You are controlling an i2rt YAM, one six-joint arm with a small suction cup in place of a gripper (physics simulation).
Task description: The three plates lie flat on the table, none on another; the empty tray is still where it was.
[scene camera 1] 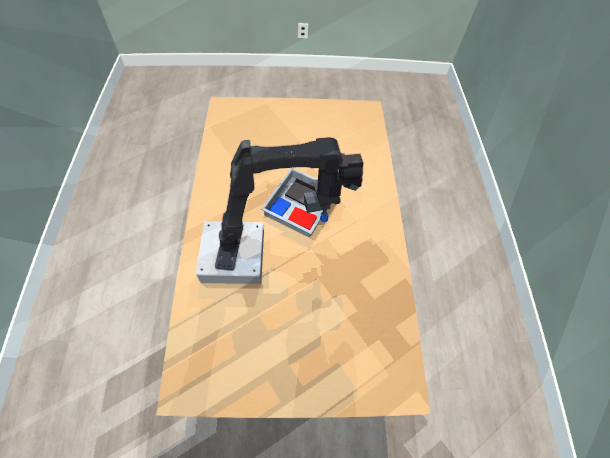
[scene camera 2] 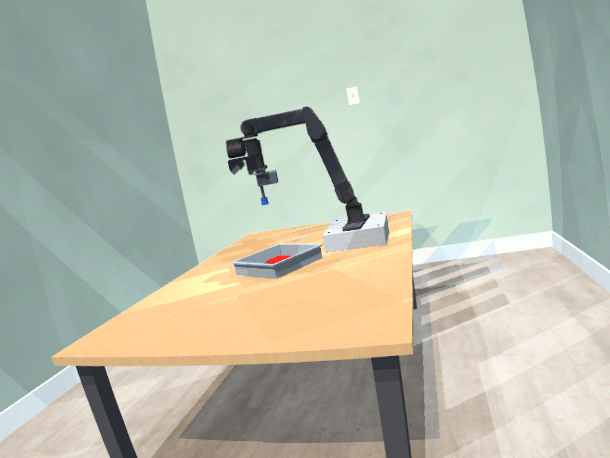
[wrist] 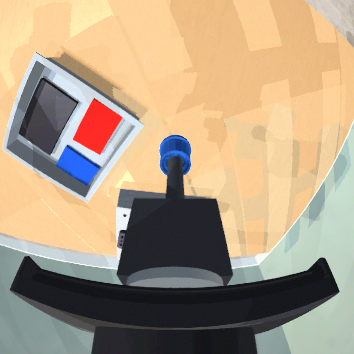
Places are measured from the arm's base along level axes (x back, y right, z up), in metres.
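Pixels of known places: end effector, tool point: [scene camera 1: 324,218] [scene camera 2: 265,204] [wrist: 174,148]; arm's base, origin of the base link: [scene camera 1: 229,245] [scene camera 2: 356,223].
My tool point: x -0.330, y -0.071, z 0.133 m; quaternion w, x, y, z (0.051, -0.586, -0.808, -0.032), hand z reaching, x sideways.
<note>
Ahead of a thing's pixels: the offset from my tool point to its top centre. Level surfaces: height alone.
A grey tray {dx +0.093, dy -0.182, dz -0.157 m} [scene camera 1: 311,233] [scene camera 2: 255,271] [wrist: 90,81] stands on the table {dz -0.207 m} [scene camera 1: 290,350] [scene camera 2: 320,310] [wrist: 200,75]. Three flat plates lie apart from each other on its floor: a black plate {dx +0.077, dy -0.236, dz -0.193 m} [scene camera 1: 297,192] [wrist: 49,115], a red plate {dx +0.078, dy -0.116, dz -0.194 m} [scene camera 1: 302,218] [scene camera 2: 278,259] [wrist: 98,126] and a smaller blue plate {dx +0.179, dy -0.152, dz -0.194 m} [scene camera 1: 280,206] [wrist: 78,165]. The black and blue plates are hidden behind the tray wall in the scene camera 2 view. My suction cup [scene camera 1: 324,217] [scene camera 2: 264,201] [wrist: 175,155] is blue, points down and hangs in the air, well above the table and beside the tray. It carries no plate, so it is open.
The arm's light grey base block [scene camera 1: 250,240] [scene camera 2: 355,240] stands at the table's edge, close to the tray. The arm [scene camera 1: 287,156] [scene camera 2: 280,121] reaches high over the tray. The table's edges show in both scene views.
</note>
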